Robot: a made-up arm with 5 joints.
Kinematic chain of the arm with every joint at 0, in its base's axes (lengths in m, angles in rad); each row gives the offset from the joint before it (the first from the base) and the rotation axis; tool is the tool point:
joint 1: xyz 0 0 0.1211 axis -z
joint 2: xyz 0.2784 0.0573 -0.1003 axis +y
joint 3: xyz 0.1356 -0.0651 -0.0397 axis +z
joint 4: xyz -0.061 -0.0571 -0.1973 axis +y
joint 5: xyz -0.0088 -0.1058 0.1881 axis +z
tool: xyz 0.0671 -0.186 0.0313
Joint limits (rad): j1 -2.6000..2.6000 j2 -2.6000..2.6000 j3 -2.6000..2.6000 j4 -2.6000..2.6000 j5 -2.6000..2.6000
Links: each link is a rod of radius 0.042 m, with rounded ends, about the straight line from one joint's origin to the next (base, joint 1, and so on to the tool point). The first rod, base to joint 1, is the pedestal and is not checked.
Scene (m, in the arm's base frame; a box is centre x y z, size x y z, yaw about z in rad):
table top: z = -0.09
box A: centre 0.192 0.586 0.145 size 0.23 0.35 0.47 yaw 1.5
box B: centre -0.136 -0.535 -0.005 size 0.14 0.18 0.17 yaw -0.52
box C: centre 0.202 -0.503 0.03 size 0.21 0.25 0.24 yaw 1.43
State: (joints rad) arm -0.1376 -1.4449 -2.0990 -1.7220 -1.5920
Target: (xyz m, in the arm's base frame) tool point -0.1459 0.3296 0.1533
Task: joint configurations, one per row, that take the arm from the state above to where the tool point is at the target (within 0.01 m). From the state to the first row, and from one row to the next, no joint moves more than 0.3 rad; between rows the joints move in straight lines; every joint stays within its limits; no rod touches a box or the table.
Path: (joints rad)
1: 0.0245 -1.5070 -2.0136 -1.4272 -1.5782
2: 0.1867 -1.5690 -1.9281 -1.1325 -1.5644
3: 0.3488 -1.6311 -1.8427 -0.8377 -1.5506
4: 0.5109 -1.6931 -1.7573 -0.5429 -1.5369
5: 0.2125 -1.9198 -1.9346 -0.3405 -1.7159
6: -0.0860 -2.1466 -2.1119 -0.1381 -1.8949
7: -0.3844 -2.3733 -2.2891 0.0643 -2.0739
8: -0.6829 -2.6000 -2.4664 0.2667 -2.2529
9: -0.8045 -2.4983 -2.3343 0.1092 -2.0762
10: -0.9261 -2.3966 -2.2021 -0.0483 -1.8995

